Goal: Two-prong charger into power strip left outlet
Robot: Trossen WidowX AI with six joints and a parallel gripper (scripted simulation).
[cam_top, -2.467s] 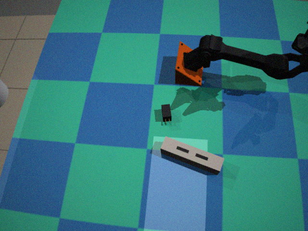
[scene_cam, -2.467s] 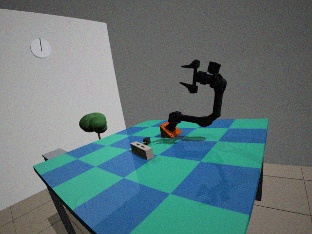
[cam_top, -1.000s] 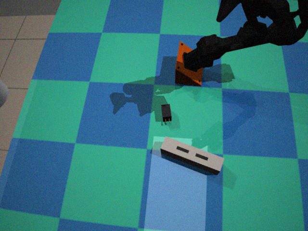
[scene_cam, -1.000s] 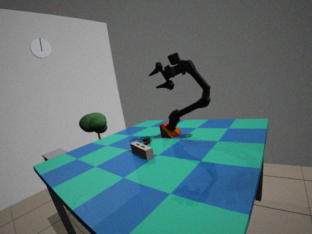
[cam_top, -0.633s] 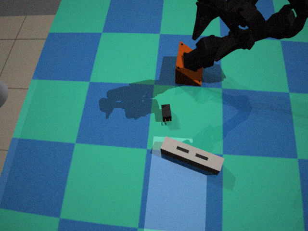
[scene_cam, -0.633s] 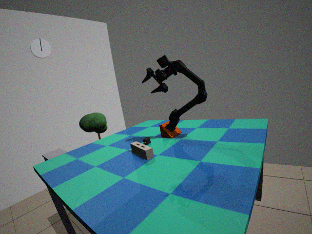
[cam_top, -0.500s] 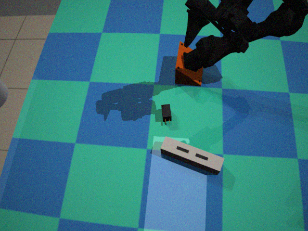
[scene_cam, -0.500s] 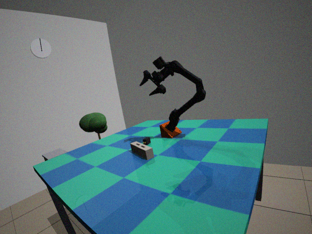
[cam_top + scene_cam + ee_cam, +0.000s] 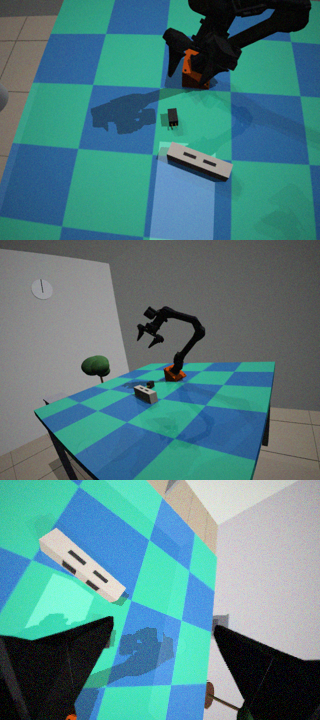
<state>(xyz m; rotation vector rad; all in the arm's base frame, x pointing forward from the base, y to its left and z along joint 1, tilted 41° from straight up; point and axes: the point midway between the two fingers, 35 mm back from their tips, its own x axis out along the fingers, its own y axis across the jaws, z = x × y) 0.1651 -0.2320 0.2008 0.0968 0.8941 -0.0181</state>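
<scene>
Now: the black two-prong charger 2 cm behind my gripper tip, 3 cm to the right of it and 28 cm below it.
</scene>
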